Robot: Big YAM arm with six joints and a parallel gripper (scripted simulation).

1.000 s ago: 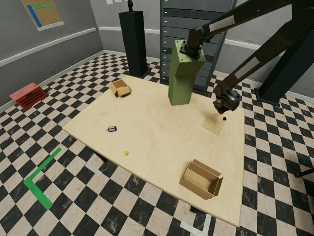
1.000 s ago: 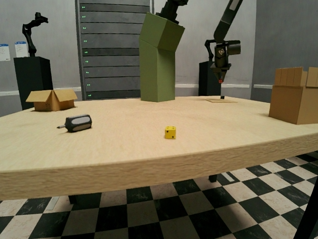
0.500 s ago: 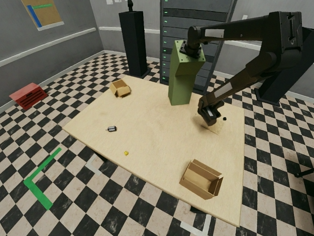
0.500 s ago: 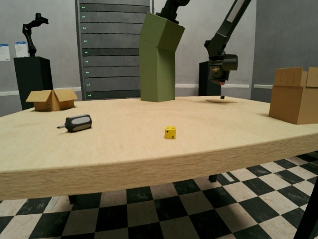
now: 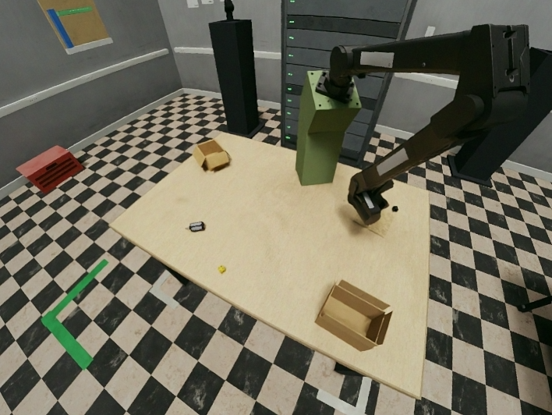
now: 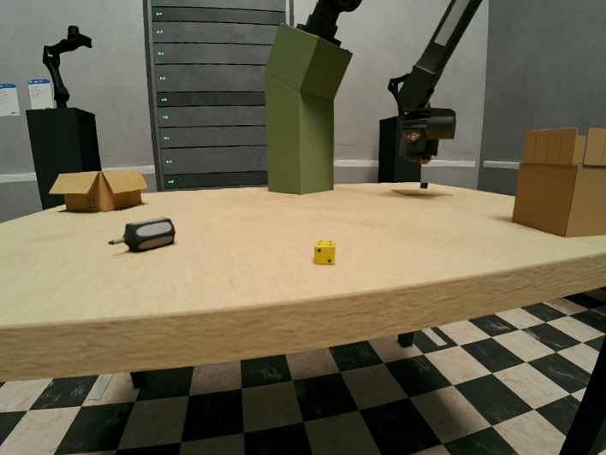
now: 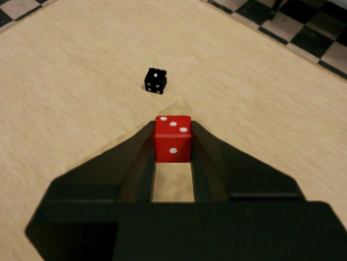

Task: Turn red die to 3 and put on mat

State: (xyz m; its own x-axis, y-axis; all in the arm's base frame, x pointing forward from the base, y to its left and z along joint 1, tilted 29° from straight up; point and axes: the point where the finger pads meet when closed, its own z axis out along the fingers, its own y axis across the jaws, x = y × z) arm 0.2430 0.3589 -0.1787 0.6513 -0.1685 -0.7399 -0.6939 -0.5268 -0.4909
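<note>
Now: hand 10 cm above the tan mat and 1 cm to the left of it. Also, from my hand: cardboard box (45 cm ahead, 4 cm to the right, 3 cm below); black die (9 cm below, 8 cm behind, 7 cm to the left); red die (right at my hand).
</note>
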